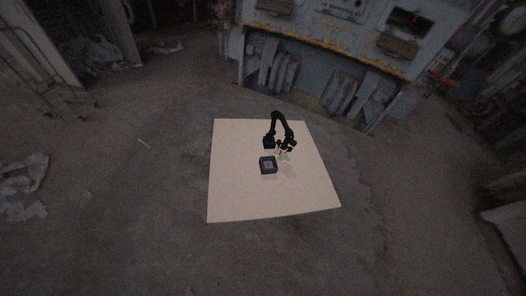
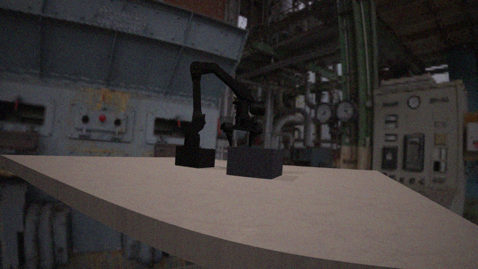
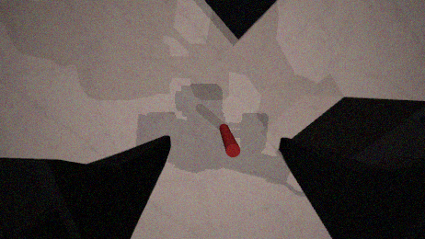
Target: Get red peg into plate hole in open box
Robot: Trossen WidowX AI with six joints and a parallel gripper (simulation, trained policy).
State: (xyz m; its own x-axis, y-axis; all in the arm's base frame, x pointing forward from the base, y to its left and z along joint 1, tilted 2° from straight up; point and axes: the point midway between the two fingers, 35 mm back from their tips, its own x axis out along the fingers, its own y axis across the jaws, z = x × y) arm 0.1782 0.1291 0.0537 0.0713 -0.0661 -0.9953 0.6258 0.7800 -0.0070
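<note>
Now: gripper tip 20 mm past the red peg and 60 mm above it. Round my gripper tip: dark grey box: 160 mm ahead, 160 mm to the right, 70 mm below.
</note>
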